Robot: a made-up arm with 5 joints. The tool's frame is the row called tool. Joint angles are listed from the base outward. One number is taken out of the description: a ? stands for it. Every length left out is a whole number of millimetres.
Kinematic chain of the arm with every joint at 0, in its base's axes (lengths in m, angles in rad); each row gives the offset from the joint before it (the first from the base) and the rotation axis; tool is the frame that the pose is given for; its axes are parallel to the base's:
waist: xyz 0 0.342 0.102 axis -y
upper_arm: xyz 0.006 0 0.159 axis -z
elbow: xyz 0.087 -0.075 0 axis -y
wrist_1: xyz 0.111 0 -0.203 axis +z
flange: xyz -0.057 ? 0 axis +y
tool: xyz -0.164 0 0.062
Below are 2 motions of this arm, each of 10 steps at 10 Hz.
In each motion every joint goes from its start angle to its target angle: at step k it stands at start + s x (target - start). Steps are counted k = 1, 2, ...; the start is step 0. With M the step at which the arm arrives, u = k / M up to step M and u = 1 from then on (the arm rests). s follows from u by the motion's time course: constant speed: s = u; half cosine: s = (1 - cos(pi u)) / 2; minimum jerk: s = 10 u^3 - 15 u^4 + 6 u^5.
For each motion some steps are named. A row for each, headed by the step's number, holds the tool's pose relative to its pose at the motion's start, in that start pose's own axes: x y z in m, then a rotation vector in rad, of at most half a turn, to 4 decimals.
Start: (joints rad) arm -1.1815 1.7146 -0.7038 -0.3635 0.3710
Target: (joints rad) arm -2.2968 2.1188 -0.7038 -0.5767 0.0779
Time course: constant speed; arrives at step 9
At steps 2, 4, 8, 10:
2: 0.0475 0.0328 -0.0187 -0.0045 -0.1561 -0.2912
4: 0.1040 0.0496 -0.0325 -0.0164 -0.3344 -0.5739
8: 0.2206 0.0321 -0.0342 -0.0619 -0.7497 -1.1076
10: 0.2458 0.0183 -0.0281 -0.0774 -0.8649 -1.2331

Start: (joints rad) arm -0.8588 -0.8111 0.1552 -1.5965 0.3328
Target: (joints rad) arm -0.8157 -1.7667 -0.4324 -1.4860 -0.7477
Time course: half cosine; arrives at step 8
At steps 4, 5, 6, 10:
4: -0.1340 -0.1937 -0.2045 -0.3149 -0.5381 0.5224
5: -0.1325 -0.2975 -0.2578 -0.3598 -0.7577 0.7726
6: -0.1053 -0.3832 -0.2890 -0.3602 -0.9427 1.0014
10: -0.0625 -0.4516 -0.3058 -0.3283 -1.1053 1.2187

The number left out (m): 0.201
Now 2 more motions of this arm.
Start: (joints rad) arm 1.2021 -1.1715 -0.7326 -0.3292 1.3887
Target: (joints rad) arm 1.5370 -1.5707 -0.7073 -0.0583 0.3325
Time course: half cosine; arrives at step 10
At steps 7, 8, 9, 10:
7: 0.0646 -0.0189 -0.2154 -0.4595 -0.9932 -0.1597
8: 0.0832 -0.0342 -0.2363 -0.5410 -1.1131 -0.1587
9: 0.0954 -0.0455 -0.2479 -0.5953 -1.1870 -0.1543
10: 0.0996 -0.0496 -0.2516 -0.6143 -1.2119 -0.1521

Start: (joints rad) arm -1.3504 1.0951 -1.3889 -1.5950 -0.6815
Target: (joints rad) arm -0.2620 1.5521 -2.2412 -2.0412 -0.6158
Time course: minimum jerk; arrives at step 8
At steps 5, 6, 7, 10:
5: -0.1039 -0.1897 -0.0412 -0.0040 0.1931 0.5989
6: -0.1110 -0.2397 -0.0797 0.0147 0.1346 0.7631
7: -0.1106 -0.2623 -0.1046 0.0300 0.0888 0.8439
10: -0.1102 -0.2661 -0.1095 0.0333 0.0792 0.8584

